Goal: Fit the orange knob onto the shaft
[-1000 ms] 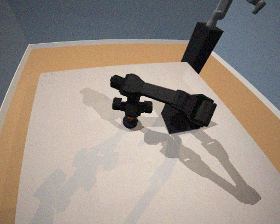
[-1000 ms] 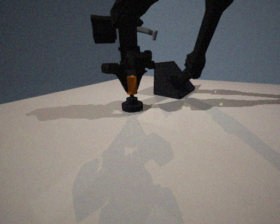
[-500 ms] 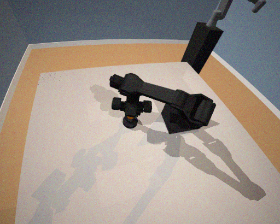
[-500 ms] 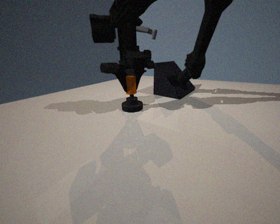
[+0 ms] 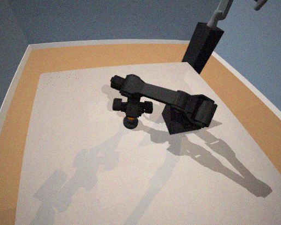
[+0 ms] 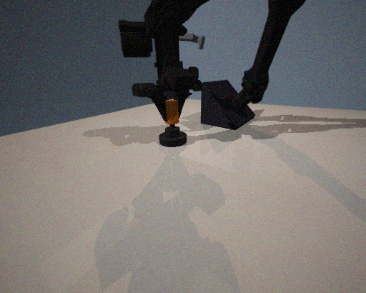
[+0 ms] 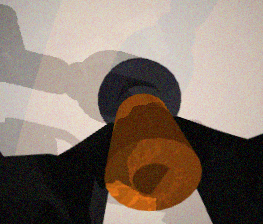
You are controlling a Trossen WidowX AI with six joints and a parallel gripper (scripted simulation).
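Now: the orange knob 20 mm above my gripper tip. Round my gripper tip: round dark pedestal 40 mm below.
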